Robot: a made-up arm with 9 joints. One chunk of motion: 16 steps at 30 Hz.
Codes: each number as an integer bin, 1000 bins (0 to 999) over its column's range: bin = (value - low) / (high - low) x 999, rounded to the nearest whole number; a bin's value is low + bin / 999 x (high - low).
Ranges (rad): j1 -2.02..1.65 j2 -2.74..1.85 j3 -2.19..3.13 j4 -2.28..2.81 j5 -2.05..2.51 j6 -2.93..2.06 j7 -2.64..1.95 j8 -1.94..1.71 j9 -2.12..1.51
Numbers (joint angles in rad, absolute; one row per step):
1: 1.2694 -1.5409 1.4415 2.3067 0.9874 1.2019 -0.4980 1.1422 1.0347
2: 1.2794 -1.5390 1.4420 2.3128 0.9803 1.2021 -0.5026 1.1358 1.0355
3: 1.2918 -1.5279 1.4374 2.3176 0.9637 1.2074 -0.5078 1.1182 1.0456
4: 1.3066 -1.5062 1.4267 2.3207 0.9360 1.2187 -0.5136 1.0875 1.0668
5: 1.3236 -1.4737 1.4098 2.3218 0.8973 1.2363 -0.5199 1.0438 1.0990
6: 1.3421 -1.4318 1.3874 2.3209 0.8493 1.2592 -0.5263 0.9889 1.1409
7: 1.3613 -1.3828 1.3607 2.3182 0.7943 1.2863 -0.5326 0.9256 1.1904
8: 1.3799 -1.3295 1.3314 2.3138 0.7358 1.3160 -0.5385 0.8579 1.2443
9: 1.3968 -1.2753 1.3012 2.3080 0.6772 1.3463 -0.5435 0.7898 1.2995
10: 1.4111 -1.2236 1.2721 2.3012 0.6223 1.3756 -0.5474 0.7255 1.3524
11: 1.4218 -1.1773 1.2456 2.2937 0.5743 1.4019 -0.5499 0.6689 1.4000
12: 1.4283 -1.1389 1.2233 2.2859 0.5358 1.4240 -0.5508 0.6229 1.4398
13: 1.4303 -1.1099 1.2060 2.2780 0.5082 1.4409 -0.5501 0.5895 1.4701
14: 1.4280 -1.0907 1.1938 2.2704 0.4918 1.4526 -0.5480 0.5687 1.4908
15: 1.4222 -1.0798 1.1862 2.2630 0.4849 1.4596 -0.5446 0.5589 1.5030
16: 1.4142 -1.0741 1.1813 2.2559 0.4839 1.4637 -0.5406 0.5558 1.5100
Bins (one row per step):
1: 895 261 682 900 665 827 466 844 868
2: 898 261 682 901 664 827 465 842 868
3: 901 264 681 902 660 828 464 837 871
4: 906 269 679 903 654 831 463 829 877
5: 910 276 676 903 646 834 461 817 886
6: 915 285 672 903 635 839 460 802 897
7: 920 295 667 902 623 844 459 784 911
8: 925 307 661 902 610 850 457 766 926
9: 930 319 656 900 597 856 456 747 941
10: 934 330 650 899 585 862 455 730 956
11: 937 340 645 898 575 867 455 714 969
12: 939 348 641 896 566 872 455 701 980
13: 939 355 638 895 560 875 455 692 988
14: 939 359 635 893 557 877 455 687 994
15: 937 361 634 892 555 879 456 684 997
16: 935 363 633 890 555 880 457 683 999

